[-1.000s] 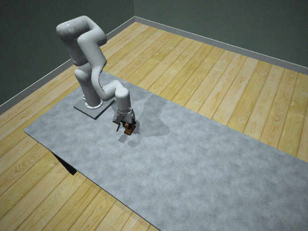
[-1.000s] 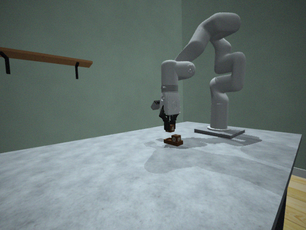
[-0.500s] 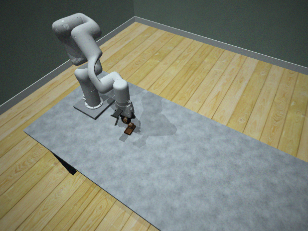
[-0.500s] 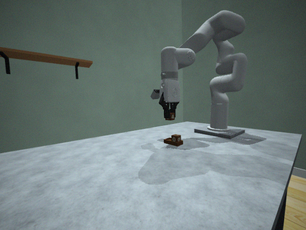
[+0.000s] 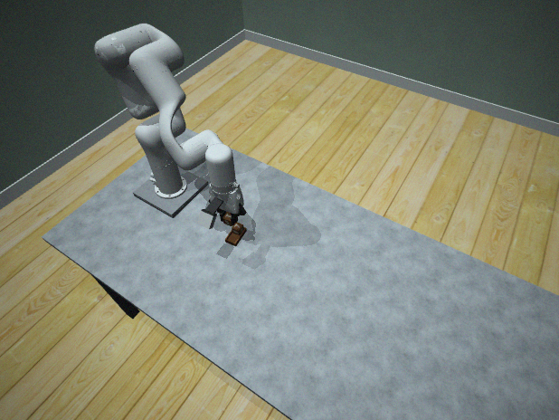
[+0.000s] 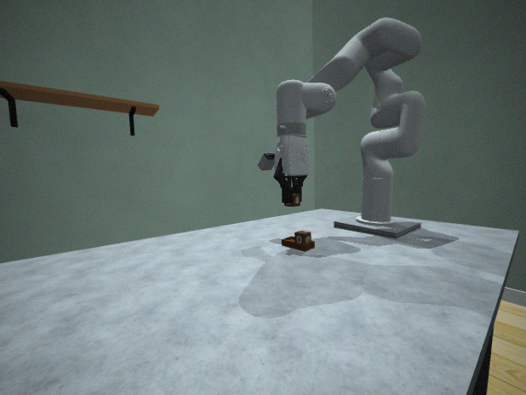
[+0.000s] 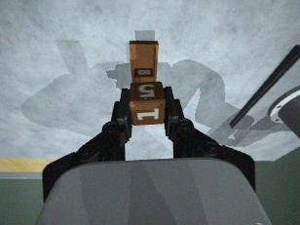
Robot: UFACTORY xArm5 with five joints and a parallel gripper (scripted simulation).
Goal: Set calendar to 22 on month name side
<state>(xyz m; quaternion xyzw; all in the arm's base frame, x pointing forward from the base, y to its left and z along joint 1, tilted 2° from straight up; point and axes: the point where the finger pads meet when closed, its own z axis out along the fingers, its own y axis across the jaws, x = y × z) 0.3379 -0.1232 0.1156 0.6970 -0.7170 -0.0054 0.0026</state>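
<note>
My gripper is now 10 mm above the date cube. The rest, counted from my hand: brown calendar tray 130 mm below, 20 mm to the left.
</note>
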